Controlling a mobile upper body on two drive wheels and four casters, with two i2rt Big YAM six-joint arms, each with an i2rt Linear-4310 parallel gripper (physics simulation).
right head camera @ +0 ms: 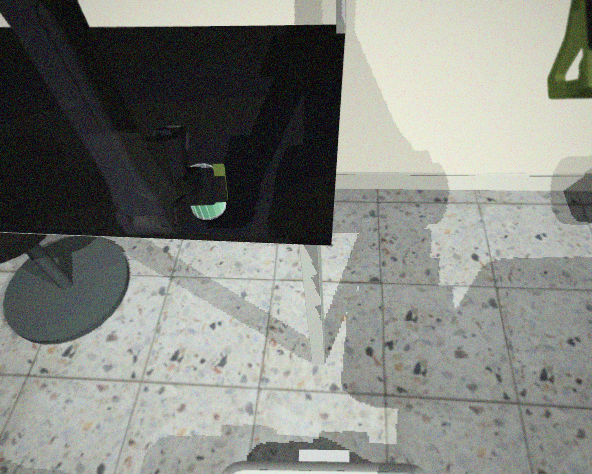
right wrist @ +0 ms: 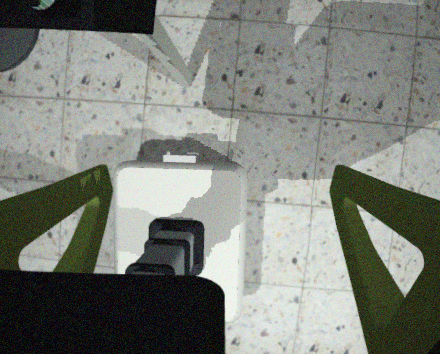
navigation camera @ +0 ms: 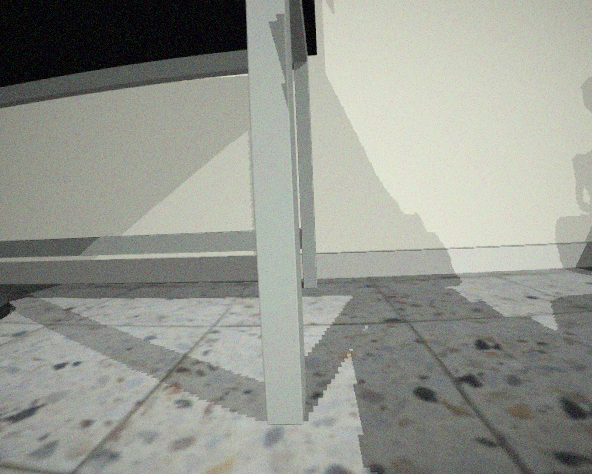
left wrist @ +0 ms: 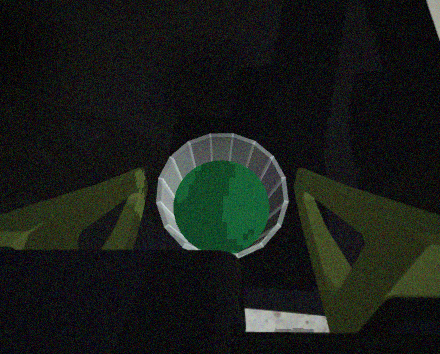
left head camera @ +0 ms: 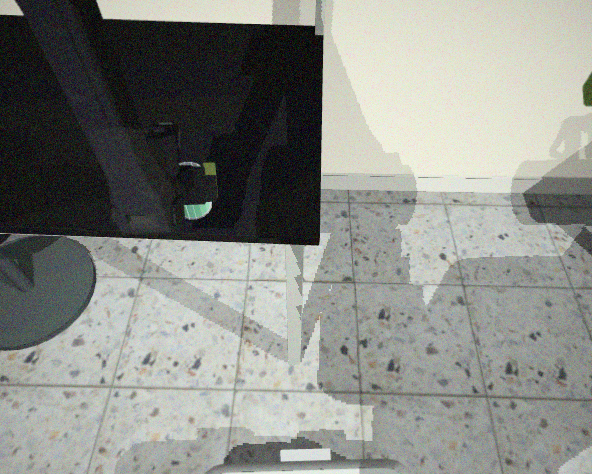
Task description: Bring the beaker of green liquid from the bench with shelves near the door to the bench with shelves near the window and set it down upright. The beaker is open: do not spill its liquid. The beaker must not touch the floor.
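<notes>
The clear beaker with green liquid (left head camera: 198, 211) (right head camera: 208, 211) (left wrist: 221, 207) stands upright on the black bench top (left head camera: 300, 150) (right head camera: 320, 150), near its front edge. In the left wrist view I look down into its open rim. My left gripper (left wrist: 220, 177) is open, with one finger on each side of the beaker and a dark gap at both sides. In the head views its dark body hides the beaker's middle. My right gripper (right wrist: 221, 177) is open and empty, above the robot base and floor. Which bench this is cannot be told; its shelves do not show.
A round grey stool base (left head camera: 45, 295) (right head camera: 67, 295) stands on the floor at the left, by the bench. A pale bench leg (navigation camera: 277, 225) stands ahead of the base (right wrist: 165, 190). A cream wall (left head camera: 450, 90) (navigation camera: 450, 125) is behind the bench and right of it.
</notes>
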